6 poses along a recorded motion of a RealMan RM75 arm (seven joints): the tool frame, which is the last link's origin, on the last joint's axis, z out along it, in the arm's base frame.
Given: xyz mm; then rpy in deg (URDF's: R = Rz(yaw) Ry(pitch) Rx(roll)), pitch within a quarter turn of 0, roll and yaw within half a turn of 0.
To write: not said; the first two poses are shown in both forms.
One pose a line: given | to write
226.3 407.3 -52.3 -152.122 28.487 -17.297 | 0.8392 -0.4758 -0.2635 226.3; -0.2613 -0.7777 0.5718 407.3; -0.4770 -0.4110 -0.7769 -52.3; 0 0 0 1
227.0 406.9 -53.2 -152.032 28.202 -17.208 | 0.8418 -0.4730 -0.2600 227.0; -0.2607 -0.7781 0.5715 406.9; -0.4726 -0.4133 -0.7784 -53.2; 0 0 0 1
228.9 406.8 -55.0 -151.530 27.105 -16.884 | 0.8518 -0.4631 -0.2448 228.9; -0.2585 -0.7781 0.5725 406.8; -0.4556 -0.4243 -0.7825 -55.0; 0 0 0 1
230.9 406.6 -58.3 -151.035 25.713 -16.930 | 0.8619 -0.4558 -0.2221 230.9; -0.2624 -0.7758 0.5738 406.6; -0.4339 -0.4363 -0.7883 -58.3; 0 0 0 1
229.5 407.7 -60.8 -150.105 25.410 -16.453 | 0.8663 -0.4507 -0.2156 229.5; -0.2558 -0.7709 0.5834 407.7; -0.4291 -0.4502 -0.7831 -60.8; 0 0 0 1
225.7 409.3 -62.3 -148.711 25.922 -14.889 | 0.8692 -0.4390 -0.2276 225.7; -0.2311 -0.7675 0.5979 409.3; -0.4371 -0.4671 -0.7686 -62.3; 0 0 0 1
